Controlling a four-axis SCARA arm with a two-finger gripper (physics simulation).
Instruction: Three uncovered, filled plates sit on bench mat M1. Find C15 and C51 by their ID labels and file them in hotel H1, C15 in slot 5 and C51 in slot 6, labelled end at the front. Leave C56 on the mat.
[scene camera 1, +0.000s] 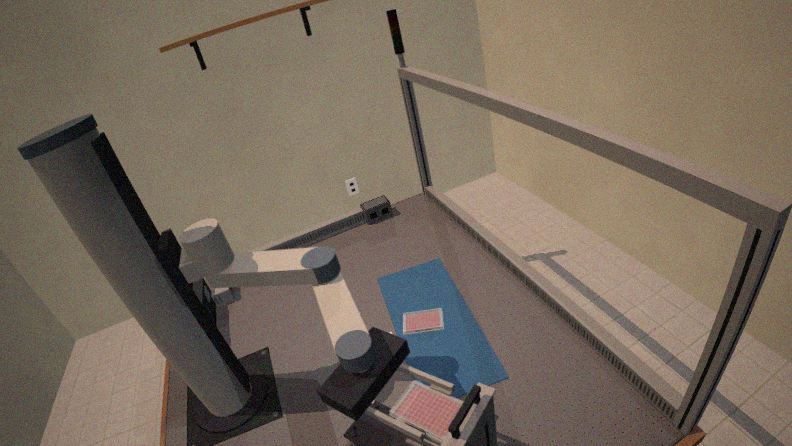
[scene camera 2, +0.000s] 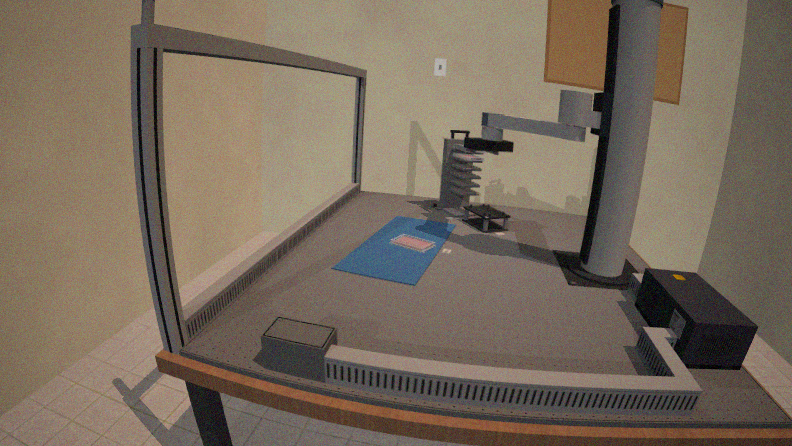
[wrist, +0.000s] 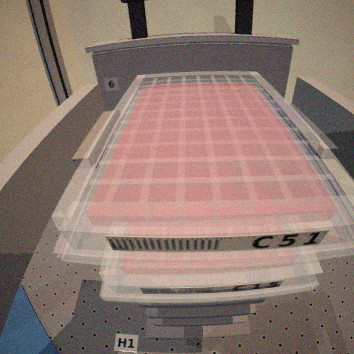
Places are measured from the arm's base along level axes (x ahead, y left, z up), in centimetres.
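Where they show: gripper, fingertip midpoint: (scene camera 1: 438, 412) (wrist: 199, 93); arm's base, link origin: (scene camera 1: 232, 399) (scene camera 2: 599, 273).
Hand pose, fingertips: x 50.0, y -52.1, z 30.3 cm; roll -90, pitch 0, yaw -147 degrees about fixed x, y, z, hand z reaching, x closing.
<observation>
Things, the pixels of their top centre, and the offset from my fingertips. "spot": a spot on its surface instead.
- Plate C51, top centre: (wrist: 203, 104) (scene camera 1: 428, 407) dx -1.1, dy +1.7, dz +0.2 cm
- hotel H1, top centre: (scene camera 1: 451, 398) (scene camera 2: 462, 131) dx +2.1, dy -2.4, dz +6.2 cm
- Plate C15, top centre: (wrist: 200, 169) (scene camera 2: 468, 155) dx -0.9, dy +1.6, dz -3.5 cm
- third pink plate, top centre: (scene camera 1: 422, 319) (scene camera 2: 412, 240) dx +14.4, dy +48.4, dz -27.3 cm
- grey box, top centre: (scene camera 2: 298, 331) (scene camera 1: 374, 202) dx +25.0, dy +118.8, dz -21.5 cm
- dark box, surface spot: (scene camera 2: 701, 310) spot: dx -58.5, dy +101.0, dz -17.5 cm
- framed panel's top rail, surface spot: (scene camera 1: 581, 135) spot: dx +50.4, dy +20.8, dz +30.6 cm
Plate C51 (wrist: 210, 150) (scene camera 1: 429, 408), pink-filled, lies level in the top of hotel H1 (wrist: 190, 62) (scene camera 1: 483, 396) (scene camera 2: 449, 174), by the slot label 6, its ID label facing the front. My gripper (wrist: 199, 93) (scene camera 1: 423, 407) is shut on C51, one finger along each long side. Whether C51 rests on the ledges cannot be told. Plate C15 (wrist: 215, 288) sits in the hotel directly below it, label also at the front. A third pink plate (scene camera 1: 422, 320) (scene camera 2: 412, 242), its label unreadable, lies flat on the blue mat M1 (scene camera 1: 407, 283) (scene camera 2: 376, 265) (wrist: 22, 325).
A low black stand (scene camera 2: 486, 211) is beside the hotel. The arm's column (scene camera 1: 138, 265) (scene camera 2: 620, 166) stands across the bench. A grey box (scene camera 2: 299, 334), slotted ducts (scene camera 2: 498, 376) and a dark box (scene camera 2: 701, 310) are at the bench edges. A framed panel's top rail (scene camera 1: 581, 135) runs along one side.
</observation>
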